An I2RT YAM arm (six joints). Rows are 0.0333 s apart.
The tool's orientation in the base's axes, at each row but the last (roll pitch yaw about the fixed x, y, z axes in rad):
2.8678, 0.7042, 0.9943
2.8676, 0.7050, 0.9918
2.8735, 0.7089, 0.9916
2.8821, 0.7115, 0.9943
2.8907, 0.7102, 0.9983
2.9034, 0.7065, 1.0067
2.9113, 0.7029, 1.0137
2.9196, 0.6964, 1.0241
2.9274, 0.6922, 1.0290
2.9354, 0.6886, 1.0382
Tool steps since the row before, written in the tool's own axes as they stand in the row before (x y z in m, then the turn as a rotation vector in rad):
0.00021, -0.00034, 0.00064, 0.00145, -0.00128, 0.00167
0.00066, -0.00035, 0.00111, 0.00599, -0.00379, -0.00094
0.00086, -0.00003, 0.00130, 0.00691, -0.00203, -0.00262
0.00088, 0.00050, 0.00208, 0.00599, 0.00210, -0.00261
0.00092, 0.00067, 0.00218, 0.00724, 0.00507, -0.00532
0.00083, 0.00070, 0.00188, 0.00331, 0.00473, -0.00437
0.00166, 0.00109, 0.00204, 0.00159, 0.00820, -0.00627
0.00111, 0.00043, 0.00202, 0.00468, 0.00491, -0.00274
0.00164, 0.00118, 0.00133, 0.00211, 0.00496, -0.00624
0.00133, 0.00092, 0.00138, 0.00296, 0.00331, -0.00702
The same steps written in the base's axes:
-0.00029, -0.00017, -0.00068, -0.00074, 0.00029, -0.00243
-0.00017, -0.00019, -0.00131, -0.00081, 0.00589, -0.00397
0.00017, -0.00031, -0.00152, 0.00136, 0.00692, -0.00299
0.00055, -0.00103, -0.00200, 0.00470, 0.00474, -0.00159
0.00069, -0.00112, -0.00207, 0.00826, 0.00618, 0.00014
0.00071, -0.00098, -0.00180, 0.00622, 0.00316, 0.00193
0.00137, -0.00069, -0.00240, 0.00893, 0.00194, 0.00506
0.00056, -0.00075, -0.00215, 0.00669, 0.00295, -0.00012
0.00154, -0.00023, -0.00185, 0.00621, 0.00349, 0.00416
0.00117, -0.00035, -0.00174, 0.00515, 0.00519, 0.00395

